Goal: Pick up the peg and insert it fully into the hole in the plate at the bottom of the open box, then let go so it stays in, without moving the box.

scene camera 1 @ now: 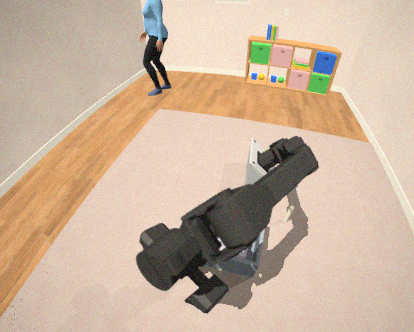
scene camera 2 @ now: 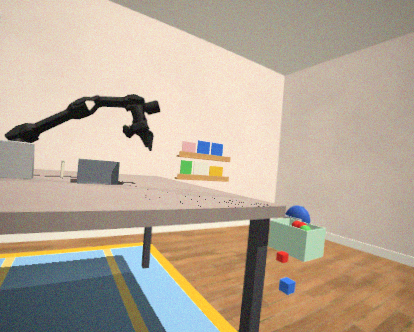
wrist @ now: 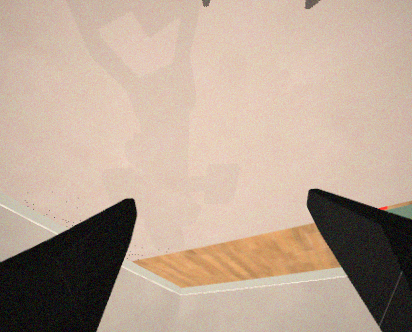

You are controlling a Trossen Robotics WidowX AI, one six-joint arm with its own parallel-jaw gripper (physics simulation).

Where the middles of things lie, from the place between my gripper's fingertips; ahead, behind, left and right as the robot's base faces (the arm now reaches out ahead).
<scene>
Now: hand 180 mm past the grey-blue box (scene camera 2: 89,171), 120 mm to the right of it and 120 mm above it.
</scene>
